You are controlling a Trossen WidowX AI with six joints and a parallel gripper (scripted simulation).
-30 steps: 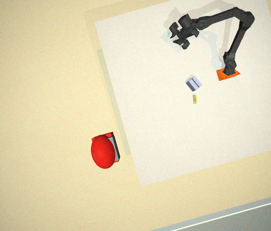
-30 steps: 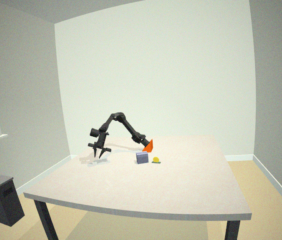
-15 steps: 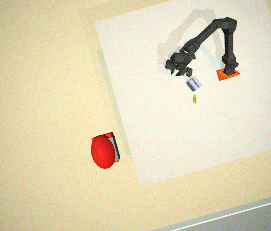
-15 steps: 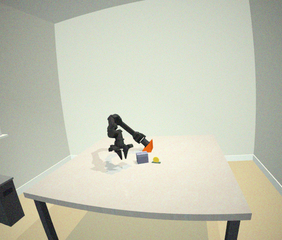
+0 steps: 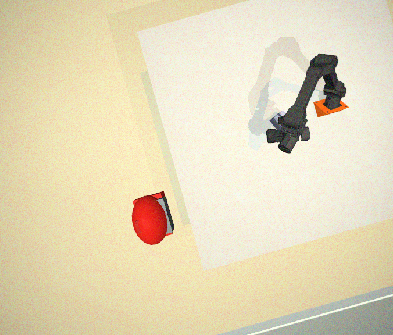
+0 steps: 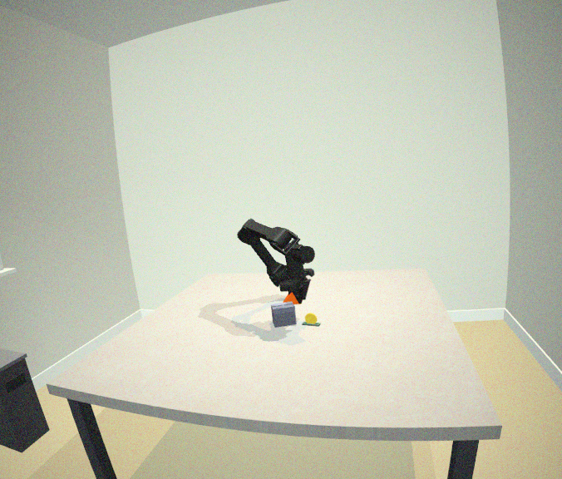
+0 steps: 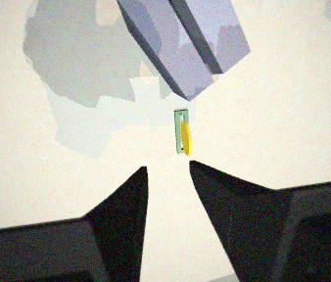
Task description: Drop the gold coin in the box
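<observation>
Right now the gold coin is 8 cm below my gripper tip, 3 cm behind it and 2 cm to the left of it.
</observation>
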